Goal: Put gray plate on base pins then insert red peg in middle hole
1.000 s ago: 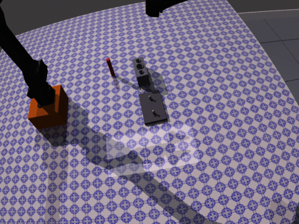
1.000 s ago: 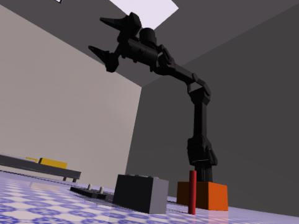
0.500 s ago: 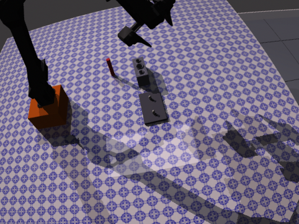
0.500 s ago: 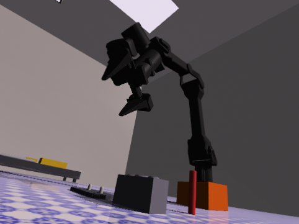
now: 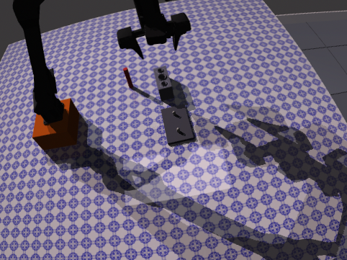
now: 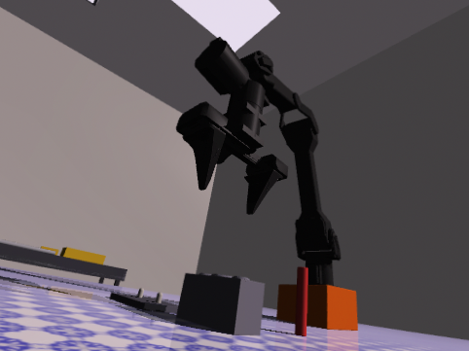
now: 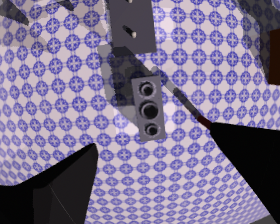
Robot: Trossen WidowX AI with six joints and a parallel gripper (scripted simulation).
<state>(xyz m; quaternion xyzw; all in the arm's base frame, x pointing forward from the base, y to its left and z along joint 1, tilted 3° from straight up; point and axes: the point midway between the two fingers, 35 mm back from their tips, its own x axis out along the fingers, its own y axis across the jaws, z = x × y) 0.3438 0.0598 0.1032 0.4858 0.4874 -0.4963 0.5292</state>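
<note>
Now: gripper tip 11 cm above the gray plate and 1 cm past it. The rest, counted from my gripper tip: red peg 11 cm behind, 10 cm below, 5 cm to the left; then dark base 14 cm to the right, 13 cm below.
</note>
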